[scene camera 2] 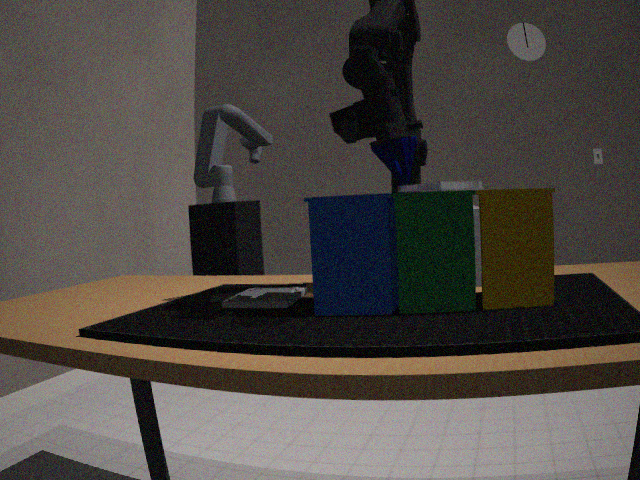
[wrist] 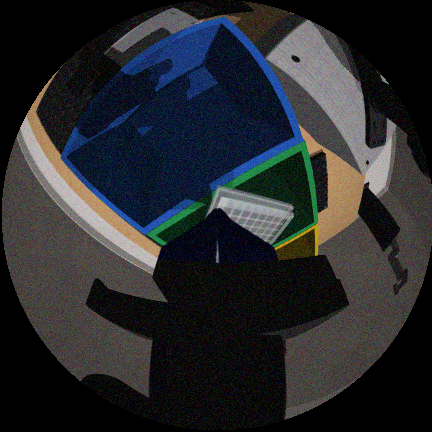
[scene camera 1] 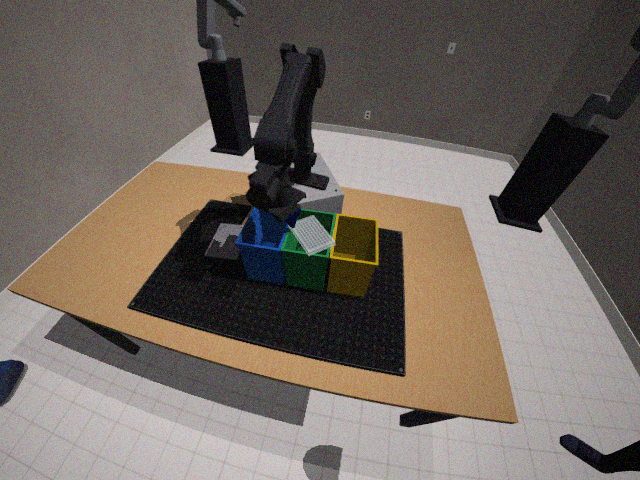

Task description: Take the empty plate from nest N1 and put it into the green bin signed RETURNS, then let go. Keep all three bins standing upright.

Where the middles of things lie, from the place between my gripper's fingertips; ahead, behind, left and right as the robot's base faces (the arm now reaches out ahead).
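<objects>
I find my hand 10 mm above the gridded plate (scene camera 1: 313, 237), and it is also 60 mm to the right of that plate.
</objects>
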